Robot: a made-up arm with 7 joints.
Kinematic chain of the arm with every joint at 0, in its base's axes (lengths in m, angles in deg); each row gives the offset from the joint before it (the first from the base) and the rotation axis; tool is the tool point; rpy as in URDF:
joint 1: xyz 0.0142 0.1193 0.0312 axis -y
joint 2: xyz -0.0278 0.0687 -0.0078 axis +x
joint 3: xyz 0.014 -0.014 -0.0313 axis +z
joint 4: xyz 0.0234 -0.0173 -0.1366 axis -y
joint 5: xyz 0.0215 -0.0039 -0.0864 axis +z
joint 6: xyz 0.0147 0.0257 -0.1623 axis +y
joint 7: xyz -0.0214 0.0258 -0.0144 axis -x
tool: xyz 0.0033 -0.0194 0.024 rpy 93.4 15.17 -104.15
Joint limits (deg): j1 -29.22..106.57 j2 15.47..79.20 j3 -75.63..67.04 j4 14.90..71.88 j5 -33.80..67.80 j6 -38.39..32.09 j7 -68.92..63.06
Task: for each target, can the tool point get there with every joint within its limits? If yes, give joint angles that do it. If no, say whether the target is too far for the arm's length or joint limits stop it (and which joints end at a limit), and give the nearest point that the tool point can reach.
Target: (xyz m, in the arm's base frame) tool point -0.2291 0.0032 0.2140
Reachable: no: joint limits stop it (at a limit: joint 1, joint 2, joint 4, joint 5, joint 6, joint 7) | nearest point -0.1237 0.3875 0.2050 | short by 0.399 m
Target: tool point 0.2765 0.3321 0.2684
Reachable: yes | joints 91.83 52.53 -23.68 61.15 -4.10 -22.18 -38.12
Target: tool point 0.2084 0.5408 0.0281
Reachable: yes | joints 40.04 70.21 1.65 32.19 8.84 -31.77 15.52
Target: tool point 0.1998 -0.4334 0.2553
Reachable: no: too far | nearest point 0.2756 -0.0512 0.1773 | short by 0.397 m
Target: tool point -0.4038 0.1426 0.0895
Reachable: no: joint limits stop it (at a limit: joint 1, joint 2, joint 4, joint 5, joint 6, joint 7) | nearest point -0.1823 0.4052 0.0768 | short by 0.344 m
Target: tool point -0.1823 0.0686 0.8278
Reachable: no: too far | nearest point 0.1479 0.1926 0.3699 | short by 0.578 m
